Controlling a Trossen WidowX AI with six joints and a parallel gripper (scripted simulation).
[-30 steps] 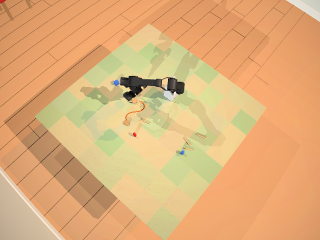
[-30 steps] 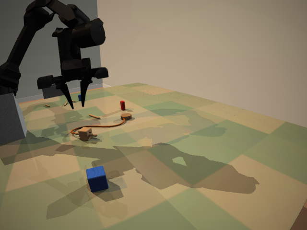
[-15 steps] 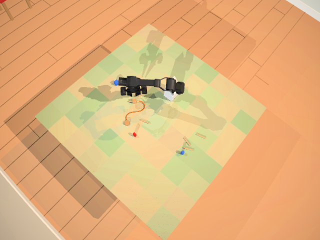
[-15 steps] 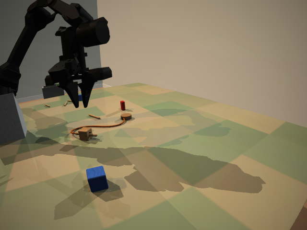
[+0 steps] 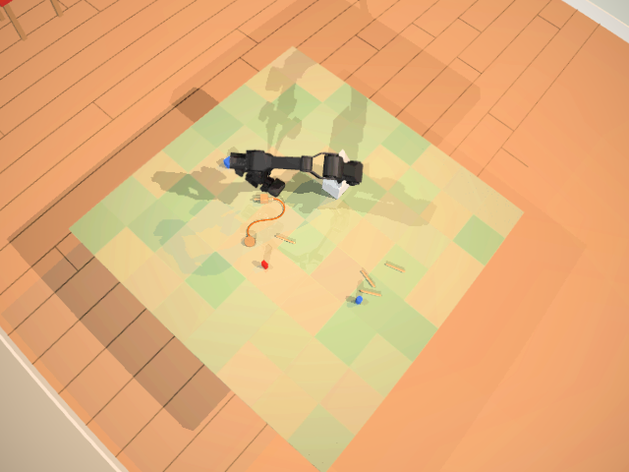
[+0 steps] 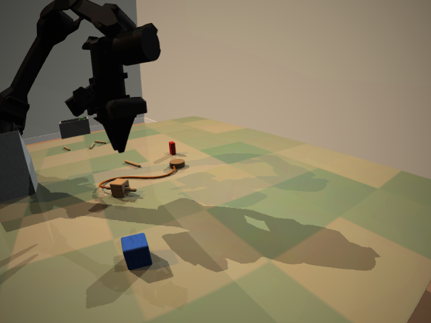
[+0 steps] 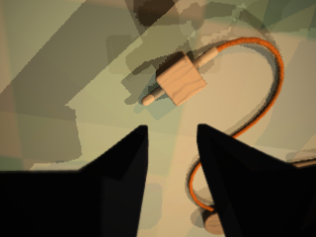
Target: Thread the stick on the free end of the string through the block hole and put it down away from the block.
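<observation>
The wooden block is 10 mm behind my gripper tip, 10 mm to the left of it and 80 mm below it. From my gripper tip the other things lie so: round wooden button 150 mm ahead, 100 mm to the left, 90 mm below; blue cube 20 mm behind, 210 mm to the right, 80 mm below; thin wooden stick 20 mm behind, 20 mm to the left, 80 mm below.
</observation>
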